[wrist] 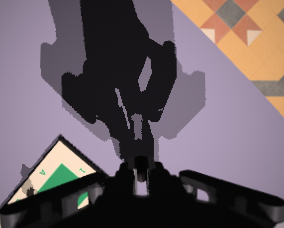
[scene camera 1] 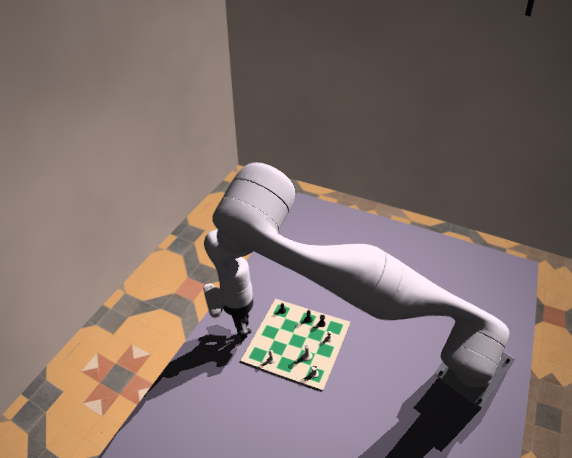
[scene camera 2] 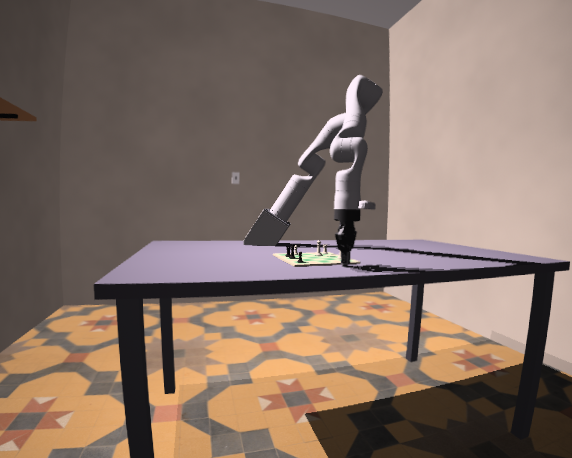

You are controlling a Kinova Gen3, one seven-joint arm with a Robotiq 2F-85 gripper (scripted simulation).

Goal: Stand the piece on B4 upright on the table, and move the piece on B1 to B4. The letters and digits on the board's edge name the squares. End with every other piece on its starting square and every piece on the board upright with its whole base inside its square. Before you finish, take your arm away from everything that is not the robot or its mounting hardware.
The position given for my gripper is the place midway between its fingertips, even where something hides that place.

Note:
In view: my gripper (scene camera 2: 345, 264) and a cream chessboard (wrist: 63, 164).
My gripper also shows in the wrist view (wrist: 141, 167).

